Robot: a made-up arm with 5 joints. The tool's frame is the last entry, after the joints.
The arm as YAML. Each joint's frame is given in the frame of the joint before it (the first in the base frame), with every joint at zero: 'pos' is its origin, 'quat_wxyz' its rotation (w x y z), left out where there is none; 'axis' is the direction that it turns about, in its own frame. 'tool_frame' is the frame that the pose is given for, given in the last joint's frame.
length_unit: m
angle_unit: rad
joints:
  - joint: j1
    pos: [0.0, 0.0, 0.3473]
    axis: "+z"
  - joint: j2
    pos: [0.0, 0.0, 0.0]
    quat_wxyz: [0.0, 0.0, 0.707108, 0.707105]
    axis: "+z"
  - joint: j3
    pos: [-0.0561, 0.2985, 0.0]
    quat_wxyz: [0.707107, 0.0, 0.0, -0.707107]
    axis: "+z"
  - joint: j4
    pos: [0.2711, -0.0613, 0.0]
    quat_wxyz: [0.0, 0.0, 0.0, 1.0]
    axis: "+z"
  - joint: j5
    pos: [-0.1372, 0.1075, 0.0]
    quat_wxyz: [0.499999, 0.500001, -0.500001, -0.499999]
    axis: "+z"
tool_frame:
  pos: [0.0, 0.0, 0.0]
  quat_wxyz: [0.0, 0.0, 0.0, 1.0]
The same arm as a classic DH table. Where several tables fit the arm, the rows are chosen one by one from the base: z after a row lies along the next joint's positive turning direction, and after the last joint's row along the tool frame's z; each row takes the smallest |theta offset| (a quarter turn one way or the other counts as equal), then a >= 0, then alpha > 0; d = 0 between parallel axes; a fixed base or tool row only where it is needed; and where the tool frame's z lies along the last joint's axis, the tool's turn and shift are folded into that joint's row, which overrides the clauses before.
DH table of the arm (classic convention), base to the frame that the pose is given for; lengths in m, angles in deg. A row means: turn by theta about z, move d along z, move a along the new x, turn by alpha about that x. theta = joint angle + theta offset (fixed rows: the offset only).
j1: d 0.3473  theta0 0.00  a 0.0000  alpha -90.00
j2: d 0.0000  theta0 -79.36  a 0.3037  alpha 0.00
j3: d 0.0000  theta0 -23.39  a -0.2779  alpha 0.00
j4: d 0.0000  theta0 -77.26  a -0.1075  alpha 90.00
j5: d 0.1372  theta0 180.00  a 0.0000  alpha 0.00

